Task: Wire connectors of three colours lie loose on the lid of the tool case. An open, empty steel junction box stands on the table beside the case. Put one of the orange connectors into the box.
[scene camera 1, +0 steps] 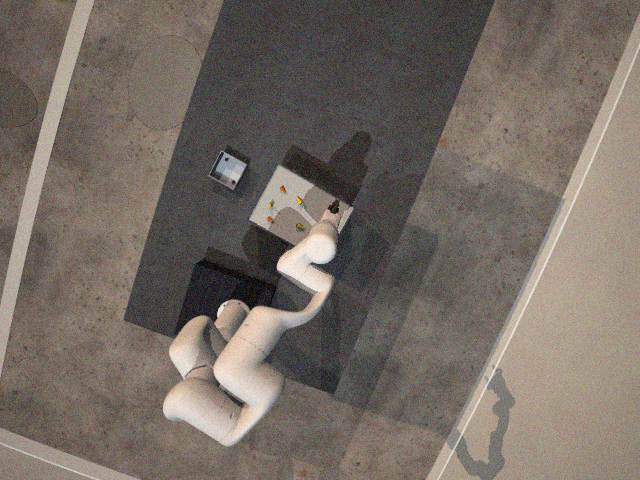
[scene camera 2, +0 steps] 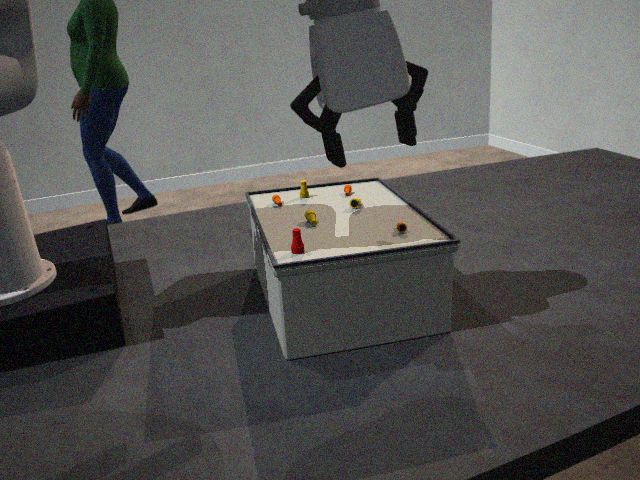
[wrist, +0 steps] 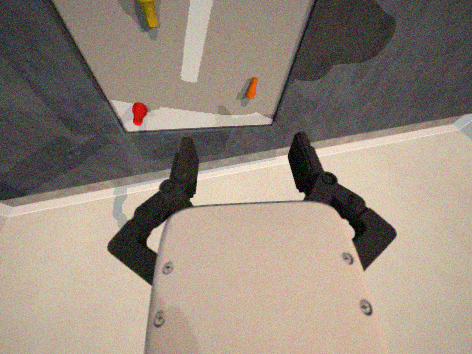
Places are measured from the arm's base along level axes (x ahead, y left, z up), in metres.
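Pixels of known places: gripper, fingertip midpoint: (scene camera 2: 374, 154) (wrist: 243, 146); arm's base, origin of the base link: (scene camera 1: 234, 315) (scene camera 2: 11, 285).
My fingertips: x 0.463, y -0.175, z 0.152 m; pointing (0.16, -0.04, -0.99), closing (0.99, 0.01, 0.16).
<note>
For each thing: its middle in the pictures, then the offset to it from my fingertips.
- steel junction box, body centre: (scene camera 1: 228, 170) 0.021 m ahead, 0.392 m left, 0.203 m down
- second orange connector, body centre: (scene camera 2: 277, 201) (scene camera 1: 270, 219) 0.075 m back, 0.175 m left, 0.095 m down
- third orange connector, body centre: (scene camera 2: 347, 191) (scene camera 1: 283, 189) 0.034 m ahead, 0.172 m left, 0.095 m down
- third yellow connector, body centre: (scene camera 2: 304, 189) (scene camera 1: 270, 205) 0.029 m back, 0.192 m left, 0.087 m down
- red connector, body centre: (scene camera 2: 297, 241) (wrist: 138, 114) 0.105 m back, 0.013 m right, 0.086 m down
The steel junction box (scene camera 1: 223, 182) stands open and empty left of the case; it does not show in the other views. On the case lid (scene camera 1: 289, 178) (scene camera 2: 323, 243) (wrist: 225, 65), one orange connector (scene camera 2: 401, 227) (wrist: 252, 88) lies at the near right in scene camera 2; my gripper or arm hides it in scene camera 1. A second orange connector (scene camera 1: 270, 220) (scene camera 2: 277, 199) and a third orange connector (scene camera 1: 282, 189) (scene camera 2: 347, 190) lie towards the box side. My gripper (scene camera 1: 333, 206) (scene camera 2: 372, 155) (wrist: 243, 146) is open and empty, well above the lid, fingers pointing down.
A yellow connector (scene camera 1: 299, 226) (scene camera 2: 310, 217) (wrist: 148, 13) and another yellow connector (scene camera 1: 299, 200) (scene camera 2: 355, 203) lie on the lid. A third yellow connector (scene camera 1: 270, 204) (scene camera 2: 303, 189) and a red connector (scene camera 2: 296, 241) (wrist: 139, 113) stand upright. A person (scene camera 2: 100, 67) stands behind.
</note>
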